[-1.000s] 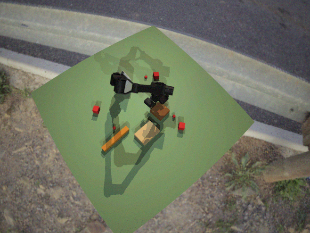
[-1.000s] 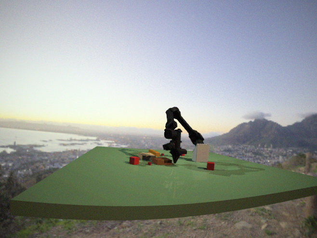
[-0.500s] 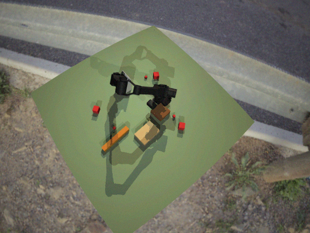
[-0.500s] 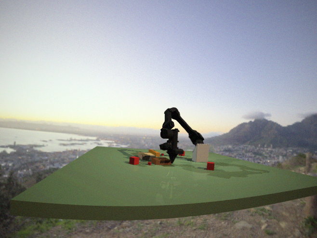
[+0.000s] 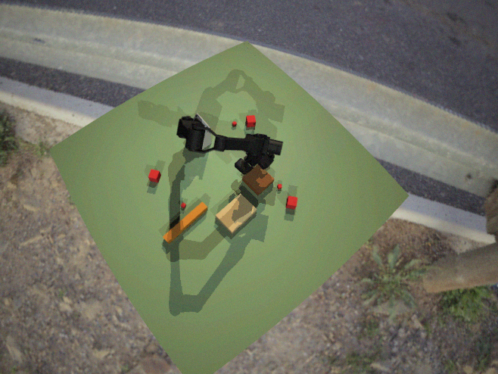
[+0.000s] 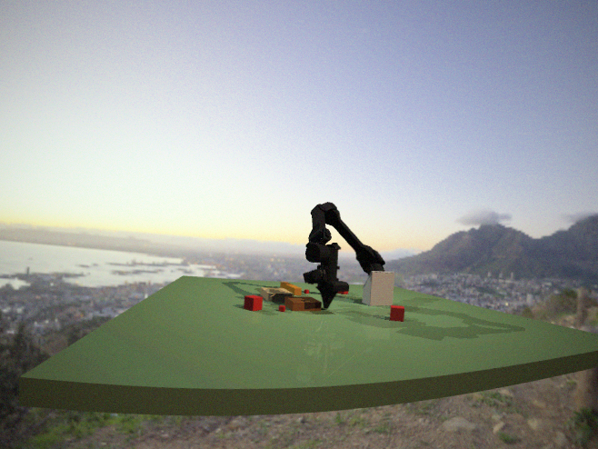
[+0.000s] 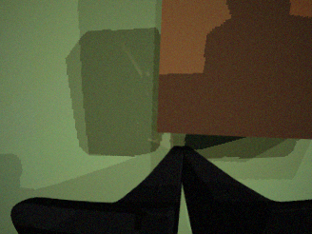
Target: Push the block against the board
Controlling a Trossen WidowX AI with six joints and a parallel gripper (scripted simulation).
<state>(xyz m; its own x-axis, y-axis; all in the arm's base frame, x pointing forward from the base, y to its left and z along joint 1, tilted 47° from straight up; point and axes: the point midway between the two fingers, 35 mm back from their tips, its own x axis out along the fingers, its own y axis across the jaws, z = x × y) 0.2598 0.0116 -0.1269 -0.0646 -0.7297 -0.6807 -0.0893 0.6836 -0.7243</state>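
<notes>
Now: the brown square block 70 mm ahead of my gripper tip, 30 mm to the right of it and 10 mm above it. The rest, counted from my gripper tip: tan block 130 mm ahead, 210 mm to the right, 10 mm above; orange board 20 mm ahead, 390 mm to the right, 10 mm above.
</notes>
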